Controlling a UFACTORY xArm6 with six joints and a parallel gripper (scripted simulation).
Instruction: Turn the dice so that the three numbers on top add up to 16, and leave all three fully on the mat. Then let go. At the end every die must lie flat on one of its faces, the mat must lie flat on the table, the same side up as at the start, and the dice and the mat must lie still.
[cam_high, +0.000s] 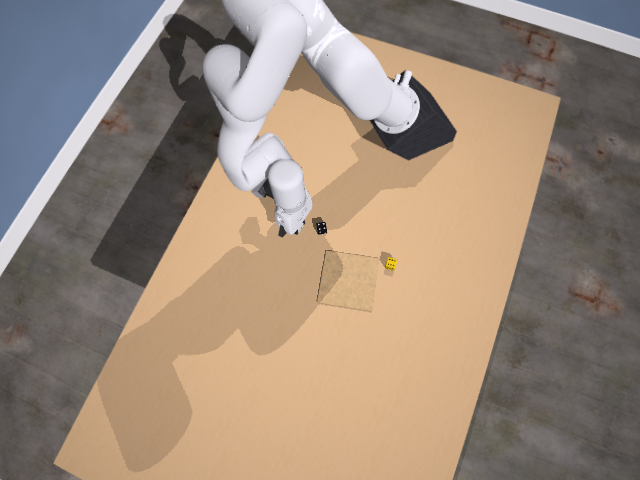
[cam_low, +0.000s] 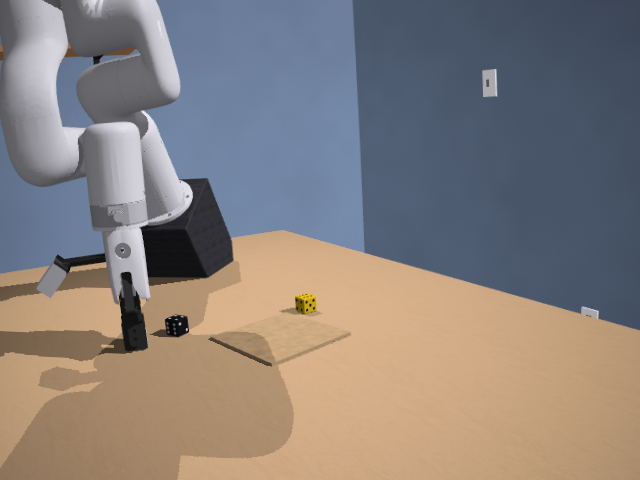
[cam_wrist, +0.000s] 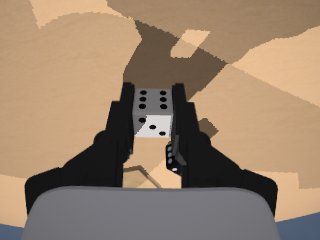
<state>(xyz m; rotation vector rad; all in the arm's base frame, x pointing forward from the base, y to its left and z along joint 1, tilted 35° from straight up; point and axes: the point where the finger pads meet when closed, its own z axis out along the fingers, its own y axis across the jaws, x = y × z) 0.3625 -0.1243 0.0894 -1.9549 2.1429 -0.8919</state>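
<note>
Right now the black die is 20 mm behind my hand, 70 mm to the left of it and 10 mm below it. The rest, counted from my hand: tan mat 90 mm ahead, 180 mm to the left, 20 mm below; then yellow die 10 mm ahead, 270 mm to the left, 10 mm below; then white die 10 mm below.
</note>
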